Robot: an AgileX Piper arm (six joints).
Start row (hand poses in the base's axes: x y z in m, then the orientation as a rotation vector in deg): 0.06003, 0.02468, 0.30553, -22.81, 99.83, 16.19
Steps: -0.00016, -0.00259, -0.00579, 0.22, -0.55, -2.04; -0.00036, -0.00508, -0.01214, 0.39, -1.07, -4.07; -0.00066, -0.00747, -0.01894, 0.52, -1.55, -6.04; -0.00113, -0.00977, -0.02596, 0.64, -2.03, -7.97; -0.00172, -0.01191, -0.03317, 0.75, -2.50, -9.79; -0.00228, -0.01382, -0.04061, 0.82, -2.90, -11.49; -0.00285, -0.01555, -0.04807, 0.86, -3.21, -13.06; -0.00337, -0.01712, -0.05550, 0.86, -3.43, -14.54; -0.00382, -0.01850, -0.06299, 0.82, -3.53, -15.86; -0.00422, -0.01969, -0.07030, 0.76, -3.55, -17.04; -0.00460, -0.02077, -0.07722, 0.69, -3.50, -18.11; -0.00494, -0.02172, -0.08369, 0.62, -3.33, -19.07; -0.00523, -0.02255, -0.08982, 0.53, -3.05, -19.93; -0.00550, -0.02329, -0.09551, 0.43, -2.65, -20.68; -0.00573, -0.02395, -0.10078, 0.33, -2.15, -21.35; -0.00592, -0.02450, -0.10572, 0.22, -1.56, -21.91; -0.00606, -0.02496, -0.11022, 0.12, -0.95, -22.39; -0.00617, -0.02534, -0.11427, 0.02, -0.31, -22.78; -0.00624, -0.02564, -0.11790, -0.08, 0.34, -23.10; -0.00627, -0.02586, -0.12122, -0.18, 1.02, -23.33
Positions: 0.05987, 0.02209, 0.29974, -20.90, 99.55, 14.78; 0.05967, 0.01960, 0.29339, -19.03, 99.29, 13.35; 0.05937, 0.01721, 0.28659, -17.25, 99.04, 11.94; 0.05890, 0.01491, 0.27957, -15.51, 98.77, 10.55; 0.05831, 0.01277, 0.27236, -13.88, 98.48, 9.23; 0.05775, 0.01086, 0.26492, -12.38, 98.24, 7.99; 0.05718, 0.00913, 0.25746, -11.00, 98.06, 6.83; 0.05666, 0.00756, 0.25003, -9.72, 97.96, 5.73; 0.05621, 0.00618, 0.24254, -8.60, 97.96, 4.73; 0.05581, 0.00499, 0.23523, -7.61, 98.02, 3.83; 0.05543, 0.00391, 0.22831, -6.71, 98.15, 3.02; 0.05509, 0.00296, 0.22184, -5.90, 98.37, 2.31; 0.05480, 0.00213, 0.21571, -5.17, 98.70, 1.68; 0.05453, 0.00139, 0.21002, -4.53, 99.14, 1.13; 0.05430, 0.00073, 0.20475, -3.95, 99.67, 0.67; 0.05411, 0.00018, 0.19981, -3.45, 100.28, 0.29; 0.05397, -0.00028, 0.19531, -3.02, 100.91, -0.02; 0.05386, -0.00066, 0.19126, -2.66, 101.56, -0.26; 0.05379, -0.00096, 0.18763, -2.36, 102.22, -0.45; 0.05376, -0.00118, 0.18431, -2.13, 102.91, -0.57
